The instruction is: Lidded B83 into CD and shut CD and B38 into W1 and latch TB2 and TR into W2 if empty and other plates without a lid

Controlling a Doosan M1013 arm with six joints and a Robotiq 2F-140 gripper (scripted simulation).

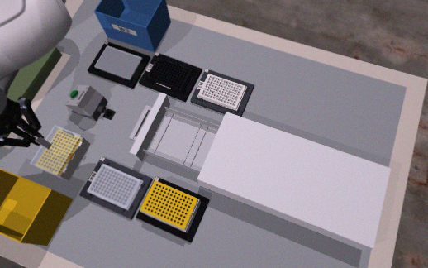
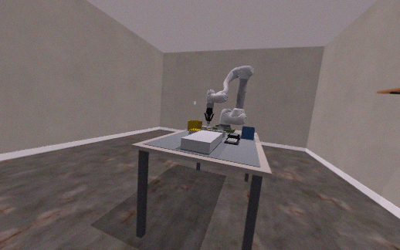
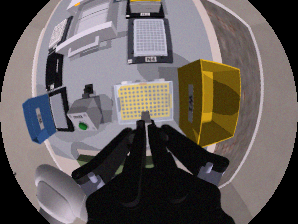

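Right now the flat grey lid is 70 mm ahead of my hand, 320 mm to the left of it and 80 mm below it. The rest, counted from my hand: clear assay plate: 200 mm ahead, 60 mm to the right, 80 mm below; then done key: 10 mm ahead, 170 mm to the left, 30 mm below; then yellow bin W1: 170 mm to the right, 60 mm below.
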